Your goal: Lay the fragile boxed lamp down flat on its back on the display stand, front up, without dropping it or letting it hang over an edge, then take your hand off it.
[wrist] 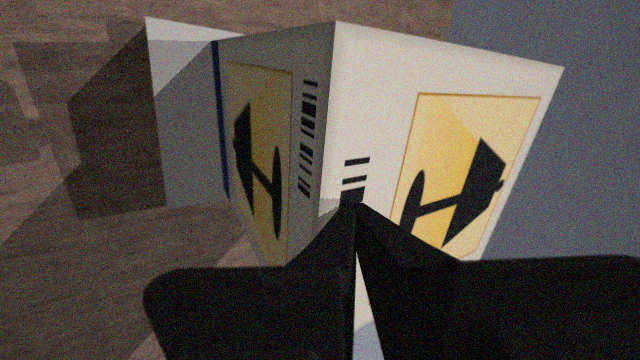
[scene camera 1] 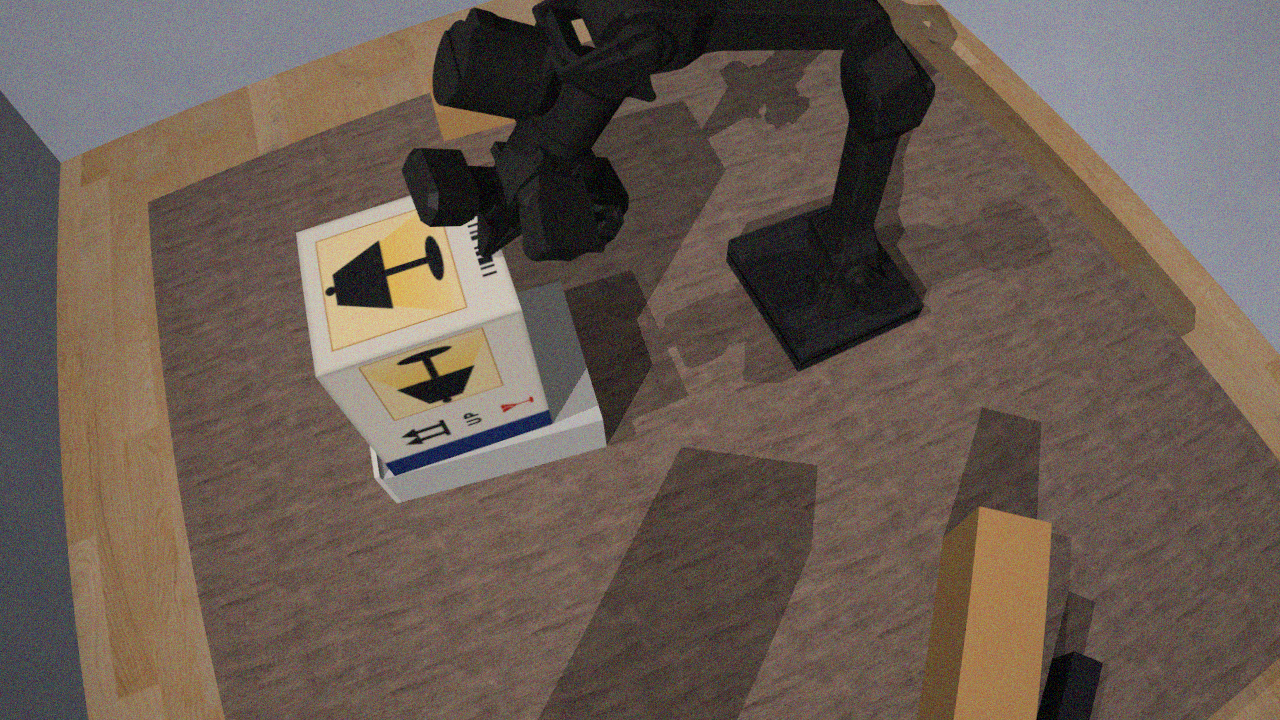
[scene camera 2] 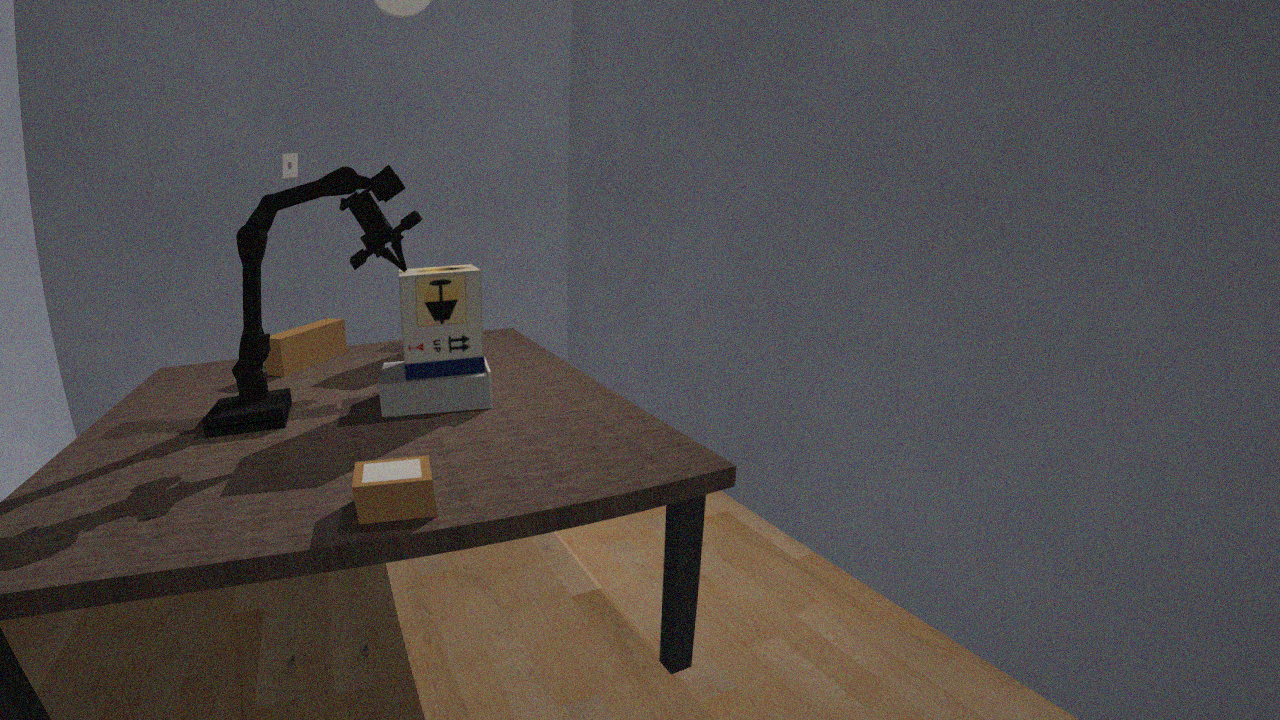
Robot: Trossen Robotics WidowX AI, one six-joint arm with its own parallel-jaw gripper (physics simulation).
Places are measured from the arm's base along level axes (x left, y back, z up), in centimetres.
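Pixels of known places: gripper, fingertip midpoint: point(wrist: 352, 213) point(scene camera 1: 483, 252) point(scene camera 2: 405, 270); arm's base, origin of the base link: point(scene camera 1: 836, 294) point(scene camera 2: 254, 398).
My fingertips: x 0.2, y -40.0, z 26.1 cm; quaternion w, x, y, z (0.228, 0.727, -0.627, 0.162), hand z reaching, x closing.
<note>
For each thing: its top centre in the pictures, then the offset to it from my fingertips. Level surfaces: height alone.
- long tan carton, middle of its top: point(scene camera 1: 1002, 661) point(scene camera 2: 305, 327) dz -18.8, dx +46.4, dy +34.0 cm
- table, its level: dz -29.8 cm
- small dark block, middle of its top: point(scene camera 1: 1076, 707) dz -24.8, dx +54.2, dy +42.2 cm
- small carton with a white label, middle of its top: point(scene camera 2: 391, 470) point(scene camera 1: 468, 84) dz -23.8, dx -52.8, dy +4.4 cm
The white boxed lamp point(scene camera 1: 420, 344) point(scene camera 2: 443, 335) point(wrist: 370, 100) stands tall on the light grey display stand point(scene camera 1: 537, 445) point(scene camera 2: 438, 396) point(wrist: 185, 150), its blue band at the bottom. One lamp picture faces up. On the side seen in scene camera 2 the lamp picture is upside down and the UP arrows point sideways. Part of the stand shows bare on the arm's side. The box is near the stand's opposite edge; I cannot tell whether it overhangs. My gripper point(scene camera 1: 487, 256) point(scene camera 2: 404, 269) point(wrist: 352, 213) is shut and empty, its tips at the box's top by the barcode; contact is unclear.
A long tan carton point(scene camera 1: 1002, 608) point(scene camera 2: 308, 347) stands on the table point(scene camera 1: 358, 608) point(scene camera 2: 554, 438), with a small dark block point(scene camera 1: 1074, 685) beside it. A small carton with a white label point(scene camera 2: 393, 499) sits near the table edge closest to scene camera 2.
</note>
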